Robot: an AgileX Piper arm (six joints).
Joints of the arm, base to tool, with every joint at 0 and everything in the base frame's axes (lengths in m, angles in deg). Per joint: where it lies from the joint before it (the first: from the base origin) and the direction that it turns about. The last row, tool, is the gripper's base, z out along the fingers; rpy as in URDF.
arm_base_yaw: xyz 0 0 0.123 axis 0 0 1
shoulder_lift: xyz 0 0 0 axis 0 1 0
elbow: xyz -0.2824 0 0.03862 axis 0 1 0
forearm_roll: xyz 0.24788 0 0.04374 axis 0.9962 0 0.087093
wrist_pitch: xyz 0 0 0 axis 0 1 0
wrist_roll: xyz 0.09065 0 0.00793 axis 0.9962 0 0.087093
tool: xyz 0 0 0 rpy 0 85.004 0
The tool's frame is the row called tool.
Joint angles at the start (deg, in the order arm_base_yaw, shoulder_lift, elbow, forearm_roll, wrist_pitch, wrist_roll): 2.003, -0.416, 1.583, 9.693, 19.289, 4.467
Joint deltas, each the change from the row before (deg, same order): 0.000, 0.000, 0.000, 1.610, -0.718, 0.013; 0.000, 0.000, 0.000, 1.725, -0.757, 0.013; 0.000, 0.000, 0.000, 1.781, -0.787, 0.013; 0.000, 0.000, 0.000, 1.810, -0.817, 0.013; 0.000, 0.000, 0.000, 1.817, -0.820, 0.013; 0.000, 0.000, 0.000, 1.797, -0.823, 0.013; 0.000, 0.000, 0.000, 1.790, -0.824, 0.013; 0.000, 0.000, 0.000, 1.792, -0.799, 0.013; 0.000, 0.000, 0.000, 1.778, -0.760, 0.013; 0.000, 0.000, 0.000, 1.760, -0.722, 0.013; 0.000, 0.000, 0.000, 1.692, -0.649, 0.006; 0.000, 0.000, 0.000, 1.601, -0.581, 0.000
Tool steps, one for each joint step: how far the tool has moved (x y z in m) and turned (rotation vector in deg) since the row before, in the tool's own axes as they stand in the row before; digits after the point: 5 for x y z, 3 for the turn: -0.00108, 0.00090, -0.00001, -0.577, -0.675, 1.536; -0.00115, 0.00093, -0.00001, -0.596, -0.712, 1.652; -0.00119, 0.00092, -0.00001, -0.593, -0.743, 1.712; -0.00124, 0.00090, -0.00001, -0.580, -0.774, 1.747; -0.00125, 0.00087, -0.00001, -0.558, -0.778, 1.761; -0.00126, 0.00082, -0.00001, -0.528, -0.784, 1.749; -0.00126, 0.00078, -0.00001, -0.502, -0.787, 1.749; -0.00122, 0.00074, -0.00001, -0.476, -0.763, 1.757; -0.00116, 0.00069, -0.00001, -0.446, -0.727, 1.748; -0.00111, 0.00065, -0.00001, -0.417, -0.691, 1.736; -0.00099, 0.00059, -0.00001, -0.378, -0.621, 1.666; -0.00089, 0.00052, -0.00001, -0.338, -0.556, 1.574
